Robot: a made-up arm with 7 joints.
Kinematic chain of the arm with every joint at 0, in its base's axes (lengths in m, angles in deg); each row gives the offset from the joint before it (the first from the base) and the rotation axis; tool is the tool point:
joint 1: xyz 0 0 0.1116 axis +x
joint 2: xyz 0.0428 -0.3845 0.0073 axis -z
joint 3: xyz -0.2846 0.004 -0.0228 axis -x
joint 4: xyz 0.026 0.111 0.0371 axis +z
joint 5: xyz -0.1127 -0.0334 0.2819 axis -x
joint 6: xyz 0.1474 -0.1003 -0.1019 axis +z
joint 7: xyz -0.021 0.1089 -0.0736 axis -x
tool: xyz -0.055 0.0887 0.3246
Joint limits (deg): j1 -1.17..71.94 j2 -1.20..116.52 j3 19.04..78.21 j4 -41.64..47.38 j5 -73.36..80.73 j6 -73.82..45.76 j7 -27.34..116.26
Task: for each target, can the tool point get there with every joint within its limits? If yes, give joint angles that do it. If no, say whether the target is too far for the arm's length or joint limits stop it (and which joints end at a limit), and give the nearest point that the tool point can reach.
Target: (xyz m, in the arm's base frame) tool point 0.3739 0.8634 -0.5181
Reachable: no: joint limits stop it (at a limit: joint 1, joint 2, joint 3, joint 6, joint 7) | nearest point 0.4091 0.4492 -0.3674 | short by 0.442 m
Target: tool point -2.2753 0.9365 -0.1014
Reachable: no: too far | nearest point -0.6496 0.2246 -0.0057 | short by 1.777 m
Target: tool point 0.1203 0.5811 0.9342
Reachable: no: joint limits stop it (at a limit: joint 1, joint 3, joint 4, joint 5) | nearest point 0.0968 0.2858 0.5554 | short by 0.481 m
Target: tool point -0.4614 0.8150 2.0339
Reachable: no: too far | nearest point -0.1966 0.1763 0.5950 | short by 1.596 m
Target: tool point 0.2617 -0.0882 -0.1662
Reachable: yes | joints 27.21 97.58 25.83 38.45 35.35 -22.46 90.68
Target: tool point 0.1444 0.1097 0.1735
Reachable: yes | joints 37.50 27.96 58.36 -21.96 -0.62 -15.97 20.45
